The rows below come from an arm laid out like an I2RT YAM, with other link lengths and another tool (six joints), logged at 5 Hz.
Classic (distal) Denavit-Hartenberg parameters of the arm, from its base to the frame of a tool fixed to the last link. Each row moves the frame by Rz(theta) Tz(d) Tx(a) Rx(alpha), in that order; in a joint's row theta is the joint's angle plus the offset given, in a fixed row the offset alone. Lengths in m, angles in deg.
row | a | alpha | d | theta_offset
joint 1 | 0.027 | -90 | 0.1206 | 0
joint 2 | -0.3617 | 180 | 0 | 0
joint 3 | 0.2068 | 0 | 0 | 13.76
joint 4 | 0.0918 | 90 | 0.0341 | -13.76
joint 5 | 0 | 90 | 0.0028 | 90
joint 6 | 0.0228 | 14.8 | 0.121 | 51.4
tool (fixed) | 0 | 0 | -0.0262 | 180
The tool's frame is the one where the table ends.
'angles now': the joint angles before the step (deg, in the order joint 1, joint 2, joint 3, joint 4, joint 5, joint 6). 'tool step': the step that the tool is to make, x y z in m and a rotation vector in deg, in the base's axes. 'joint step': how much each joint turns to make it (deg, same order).
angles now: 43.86, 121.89, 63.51, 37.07, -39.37, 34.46
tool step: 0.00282, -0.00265, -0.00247, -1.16, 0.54, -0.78
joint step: -0.34, 0.02, 0.55, -1.94, 0.58, -0.35
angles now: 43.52, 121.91, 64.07, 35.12, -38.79, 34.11
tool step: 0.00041, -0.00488, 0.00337, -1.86, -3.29, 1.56
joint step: -0.28, -1.11, 1.05, -4.32, -0.22, -5.20
